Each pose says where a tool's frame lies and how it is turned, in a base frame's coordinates. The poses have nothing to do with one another.
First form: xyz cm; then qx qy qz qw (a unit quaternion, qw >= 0).
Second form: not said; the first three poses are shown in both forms.
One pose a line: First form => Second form
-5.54 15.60 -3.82 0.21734 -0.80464 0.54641 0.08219 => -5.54 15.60 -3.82 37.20 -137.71 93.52
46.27 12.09 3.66 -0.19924 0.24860 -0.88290 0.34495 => 46.27 12.09 3.66 -29.64 36.99 -131.35
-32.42 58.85 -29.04 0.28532 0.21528 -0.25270 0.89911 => -32.42 58.85 -29.04 33.84 25.53 -29.97
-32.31 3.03 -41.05 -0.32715 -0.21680 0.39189 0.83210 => -32.31 3.03 -41.05 -39.74 -26.33 47.60
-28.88 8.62 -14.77 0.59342 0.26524 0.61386 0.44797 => -28.88 8.62 -14.77 84.14 37.61 87.04
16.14 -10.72 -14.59 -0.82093 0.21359 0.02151 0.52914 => 16.14 -10.72 -14.59 -112.33 29.23 2.94
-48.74 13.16 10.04 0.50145 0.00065 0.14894 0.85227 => -48.74 13.16 10.04 60.47 0.08 17.96
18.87 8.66 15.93 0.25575 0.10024 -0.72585 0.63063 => 18.87 8.66 15.93 33.55 13.15 -95.22
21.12 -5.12 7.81 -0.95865 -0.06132 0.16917 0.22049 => 21.12 -5.12 7.81 -151.87 -9.71 26.80
